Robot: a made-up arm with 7 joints. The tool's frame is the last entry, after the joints.
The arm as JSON. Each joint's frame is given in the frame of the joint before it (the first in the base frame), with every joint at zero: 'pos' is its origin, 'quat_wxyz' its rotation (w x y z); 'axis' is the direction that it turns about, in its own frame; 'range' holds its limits. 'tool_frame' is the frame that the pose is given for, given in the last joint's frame.
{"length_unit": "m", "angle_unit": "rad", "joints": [
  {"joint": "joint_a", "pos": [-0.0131, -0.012, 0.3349], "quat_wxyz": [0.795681, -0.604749, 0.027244, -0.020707], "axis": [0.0, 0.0, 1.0], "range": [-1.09, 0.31]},
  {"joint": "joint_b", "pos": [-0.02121, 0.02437, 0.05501], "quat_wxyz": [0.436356, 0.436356, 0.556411, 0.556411], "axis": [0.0, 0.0, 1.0], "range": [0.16, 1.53]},
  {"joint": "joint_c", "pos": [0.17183, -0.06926, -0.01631], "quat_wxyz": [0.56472, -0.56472, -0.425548, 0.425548], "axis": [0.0, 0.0, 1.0], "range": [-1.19, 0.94]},
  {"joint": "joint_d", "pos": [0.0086, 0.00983, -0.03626], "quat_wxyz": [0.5, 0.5, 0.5, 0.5], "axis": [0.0, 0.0, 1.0], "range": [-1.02, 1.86]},
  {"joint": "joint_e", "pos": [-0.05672, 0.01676, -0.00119], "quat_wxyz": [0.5, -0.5, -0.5, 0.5], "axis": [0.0, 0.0, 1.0], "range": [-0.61, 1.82]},
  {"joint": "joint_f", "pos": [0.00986, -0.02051, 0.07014], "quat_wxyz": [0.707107, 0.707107, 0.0, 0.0], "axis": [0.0, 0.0, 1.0], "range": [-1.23, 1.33]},
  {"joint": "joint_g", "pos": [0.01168, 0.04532, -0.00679], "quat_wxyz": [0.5, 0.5, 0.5, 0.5], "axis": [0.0, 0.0, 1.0], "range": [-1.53, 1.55]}
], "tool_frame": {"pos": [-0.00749, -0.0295, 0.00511], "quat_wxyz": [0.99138, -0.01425, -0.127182, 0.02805]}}
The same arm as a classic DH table. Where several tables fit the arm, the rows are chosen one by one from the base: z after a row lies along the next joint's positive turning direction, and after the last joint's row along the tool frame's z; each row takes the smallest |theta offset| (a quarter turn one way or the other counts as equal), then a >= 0, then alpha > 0; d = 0 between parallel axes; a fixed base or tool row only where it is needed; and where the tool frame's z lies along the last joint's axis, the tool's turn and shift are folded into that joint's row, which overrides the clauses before.
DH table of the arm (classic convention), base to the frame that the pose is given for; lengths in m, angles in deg. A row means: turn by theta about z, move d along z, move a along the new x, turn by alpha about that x. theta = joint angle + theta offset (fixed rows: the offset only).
base (fixed): d 0.3385, theta_offset -4.07, a -0.0122, alpha -74.51
joint_a: d 0.0416, theta_offset -75.12, a -0.0287, alpha -90
joint_b: d -0.0311, theta_offset 74, a 0.0192, alpha 90
joint_c: d -0.2205, theta_offset -90, a 0.0098, alpha 90
joint_d: d 0.0074, theta_offset 90, a 0.0168, alpha -90
joint_e: d 0.1269, theta_offset 0, a 0.0099, alpha 90
joint_f: d 0.0137, theta_offset 90, a 0.0453, alpha 90
joint_g: d -0.0023, theta_offset 85.22, a -0.03, alpha -14.71
tool (fixed): d 0.0197, theta_offset -81.98, a 0, alpha 0
Joint limits (deg, base to tool): -62.45..17.76 9.17..87.66 -68.18..53.86 -58.44..106.57 -34.95..104.28 -70.47..76.2 -87.66..88.81

